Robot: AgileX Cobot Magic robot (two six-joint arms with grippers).
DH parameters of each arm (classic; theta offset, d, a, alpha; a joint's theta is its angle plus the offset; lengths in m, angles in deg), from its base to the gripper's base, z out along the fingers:
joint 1: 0 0.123 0 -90
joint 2: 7.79 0 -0.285 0
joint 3: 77.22 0 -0.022 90
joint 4: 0 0.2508 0 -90
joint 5: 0 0 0.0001 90
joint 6: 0 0.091 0 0
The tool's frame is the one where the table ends.
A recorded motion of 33 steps. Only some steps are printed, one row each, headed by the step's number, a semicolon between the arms.
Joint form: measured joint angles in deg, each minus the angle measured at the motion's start. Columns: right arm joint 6, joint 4, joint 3, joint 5, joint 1, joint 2; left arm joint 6, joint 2, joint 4, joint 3, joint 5, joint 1.
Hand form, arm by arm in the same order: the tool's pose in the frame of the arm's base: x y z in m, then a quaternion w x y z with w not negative. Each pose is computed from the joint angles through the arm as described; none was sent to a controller.
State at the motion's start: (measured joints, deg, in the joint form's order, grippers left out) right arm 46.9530 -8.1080 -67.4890 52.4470 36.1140 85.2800; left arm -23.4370 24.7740 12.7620 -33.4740 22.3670 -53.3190
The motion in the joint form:
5: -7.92 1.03 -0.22 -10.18 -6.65 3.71; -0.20 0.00 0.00 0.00 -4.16 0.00
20: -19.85 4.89 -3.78 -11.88 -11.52 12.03; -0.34 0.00 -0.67 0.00 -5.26 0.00
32: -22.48 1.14 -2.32 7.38 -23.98 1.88; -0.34 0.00 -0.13 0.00 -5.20 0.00
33: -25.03 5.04 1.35 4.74 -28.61 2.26; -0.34 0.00 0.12 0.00 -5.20 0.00
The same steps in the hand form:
5: 0.2893 0.1548 0.2795 0.25300 0.04753 0.96014 0.10893; 0.0581 -0.0675 0.3505 0.58847 0.23912 0.69170 -0.34362
20: 0.3282 0.1466 0.2486 0.23054 0.00502 0.96922 0.08621; 0.0577 -0.0680 0.3522 0.59037 0.23485 0.68664 -0.35331
32: 0.2974 0.0542 0.2886 0.16449 0.08406 0.98278 -0.00524; 0.0579 -0.0678 0.3521 0.59236 0.23704 0.68605 -0.34965
33: 0.2969 0.0350 0.2698 0.14410 0.11311 0.98300 0.01268; 0.0579 -0.0677 0.3522 0.59340 0.23803 0.68561 -0.34807

